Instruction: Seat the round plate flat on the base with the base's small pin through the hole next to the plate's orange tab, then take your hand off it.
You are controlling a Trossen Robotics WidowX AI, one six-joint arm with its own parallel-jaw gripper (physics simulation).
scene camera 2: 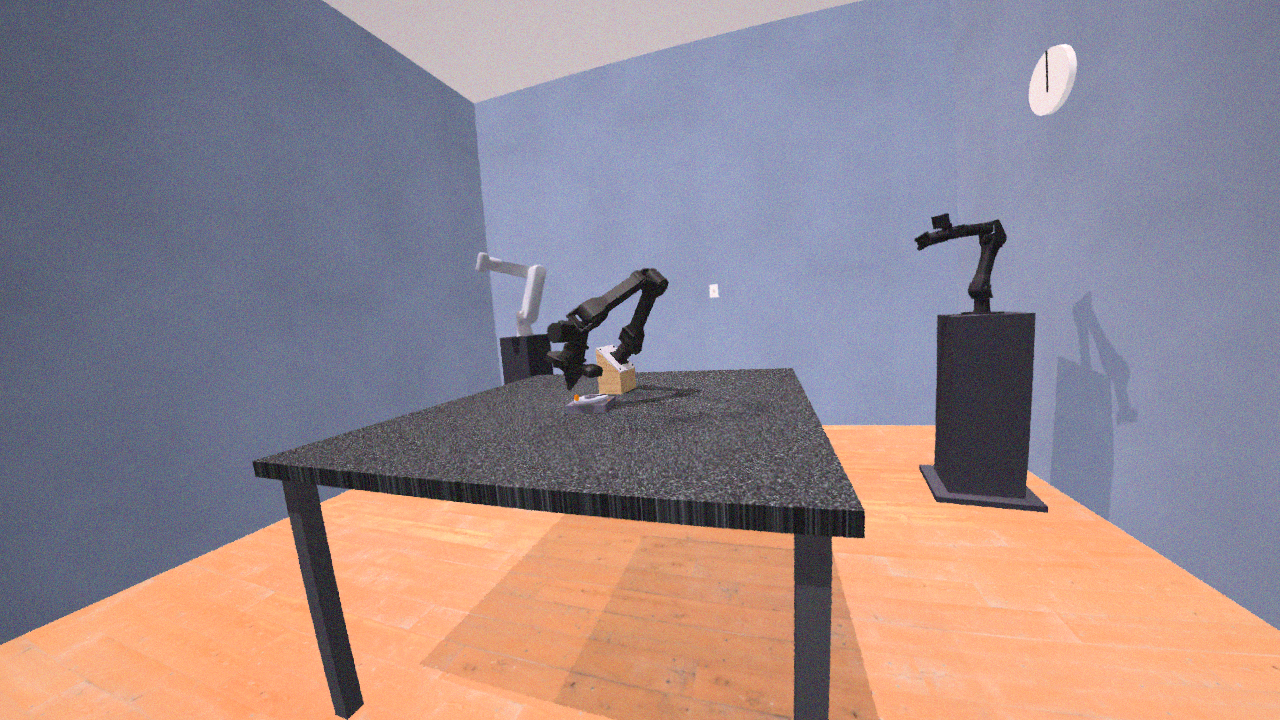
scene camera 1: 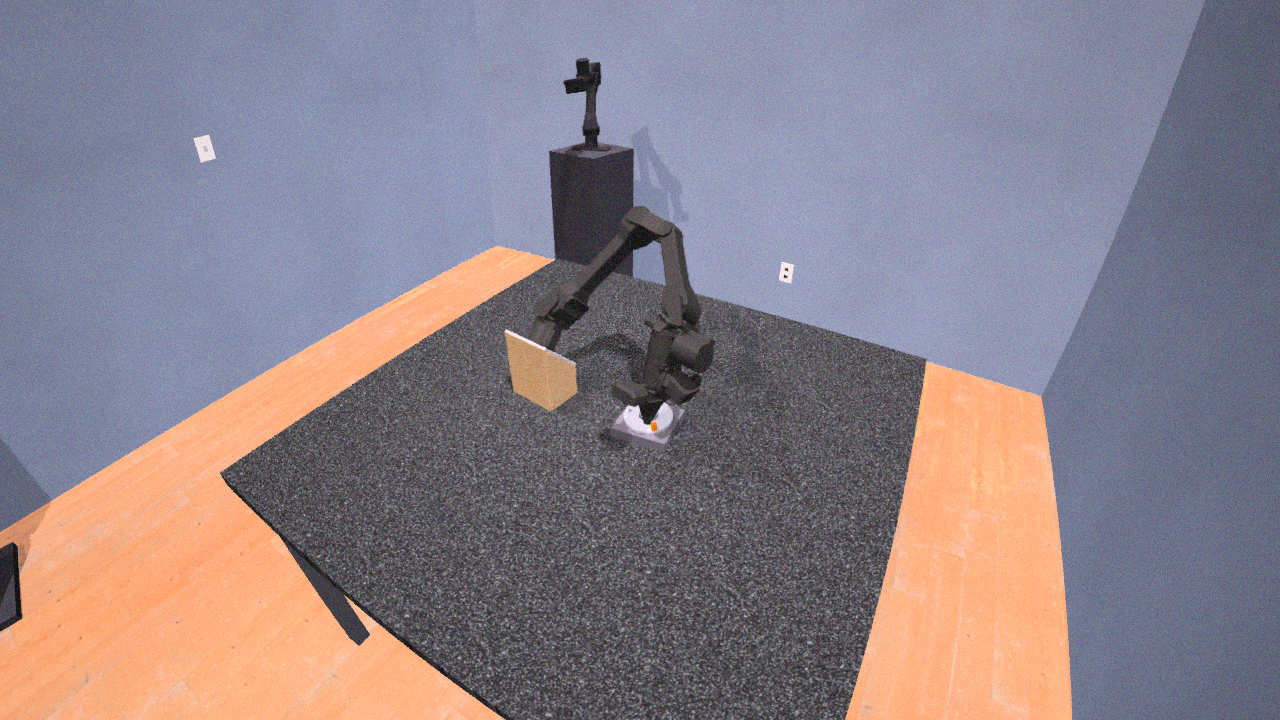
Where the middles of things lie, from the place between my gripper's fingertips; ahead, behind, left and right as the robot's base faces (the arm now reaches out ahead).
Right now the round white plate (scene camera 1: 665, 415) is 4 cm behind my hand, 5 cm to the left of it and 3 cm below it.
